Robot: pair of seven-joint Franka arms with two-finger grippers.
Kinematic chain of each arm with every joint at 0, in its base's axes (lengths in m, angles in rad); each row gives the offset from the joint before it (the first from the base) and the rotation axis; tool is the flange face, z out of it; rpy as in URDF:
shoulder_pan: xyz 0 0 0.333 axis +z
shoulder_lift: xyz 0 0 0 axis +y
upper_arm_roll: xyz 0 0 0.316 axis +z
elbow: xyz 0.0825 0 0 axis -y
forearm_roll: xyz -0.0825 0 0.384 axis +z
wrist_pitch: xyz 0 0 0 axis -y
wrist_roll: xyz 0.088 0 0 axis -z
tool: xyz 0 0 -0.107 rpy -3.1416 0 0
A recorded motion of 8 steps. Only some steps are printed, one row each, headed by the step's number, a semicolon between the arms.
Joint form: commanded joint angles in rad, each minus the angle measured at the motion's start. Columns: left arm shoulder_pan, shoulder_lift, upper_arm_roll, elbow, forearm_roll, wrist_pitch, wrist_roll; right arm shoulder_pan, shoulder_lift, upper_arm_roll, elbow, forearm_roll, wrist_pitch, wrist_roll.
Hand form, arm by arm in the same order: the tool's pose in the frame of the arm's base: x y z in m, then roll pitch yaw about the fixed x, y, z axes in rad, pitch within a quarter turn. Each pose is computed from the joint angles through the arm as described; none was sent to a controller.
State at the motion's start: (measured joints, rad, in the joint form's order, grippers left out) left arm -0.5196 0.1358 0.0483 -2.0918 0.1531 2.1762 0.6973; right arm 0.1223 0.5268 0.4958 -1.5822 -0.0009 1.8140 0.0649
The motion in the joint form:
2: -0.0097 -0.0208 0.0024 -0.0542 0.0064 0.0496 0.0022; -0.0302 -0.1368 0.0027 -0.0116 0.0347 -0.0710 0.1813
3: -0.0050 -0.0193 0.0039 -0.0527 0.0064 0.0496 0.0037; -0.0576 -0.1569 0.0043 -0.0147 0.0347 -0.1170 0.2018
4: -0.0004 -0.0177 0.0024 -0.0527 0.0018 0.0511 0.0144; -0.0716 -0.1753 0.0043 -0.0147 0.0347 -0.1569 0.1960
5: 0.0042 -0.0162 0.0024 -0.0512 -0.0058 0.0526 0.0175; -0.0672 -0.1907 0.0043 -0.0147 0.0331 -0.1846 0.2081
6: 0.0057 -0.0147 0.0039 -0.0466 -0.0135 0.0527 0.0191; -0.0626 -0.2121 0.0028 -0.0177 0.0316 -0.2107 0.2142
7: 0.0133 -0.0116 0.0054 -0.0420 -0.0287 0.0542 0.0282; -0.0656 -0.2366 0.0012 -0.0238 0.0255 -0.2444 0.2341
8: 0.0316 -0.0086 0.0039 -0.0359 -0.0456 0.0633 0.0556; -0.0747 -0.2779 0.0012 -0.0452 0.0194 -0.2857 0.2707
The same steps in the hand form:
2: 0.4915 -0.2497 0.3470 -3.0697 0.1146 -1.2737; 0.5478 0.3276 0.4175 -2.9771 0.2422 0.3415
3: 0.4934 -0.2469 0.3468 -3.0697 0.1149 -1.2690; 0.5485 0.3107 0.4249 -2.9974 0.2727 0.3009
4: 0.4943 -0.2456 0.3460 -3.0737 0.1130 -1.2742; 0.5464 0.3009 0.4330 -3.0092 0.2921 0.2972
5: 0.4958 -0.2438 0.3459 -3.0770 0.1079 -1.2684; 0.5404 0.3016 0.4400 -3.0245 0.3048 0.2914
6: 0.4976 -0.2432 0.3471 -3.0788 0.1016 -1.2624; 0.5336 0.3016 0.4489 -3.0406 0.3121 0.2896
7: 0.5010 -0.2397 0.3474 -3.0856 0.0918 -1.2535; 0.5274 0.2964 0.4576 -3.0694 0.3263 0.2655
8: 0.5071 -0.2330 0.3491 -3.0886 0.0749 -1.2544; 0.5168 0.2878 0.4681 -3.1150 0.3452 0.2174

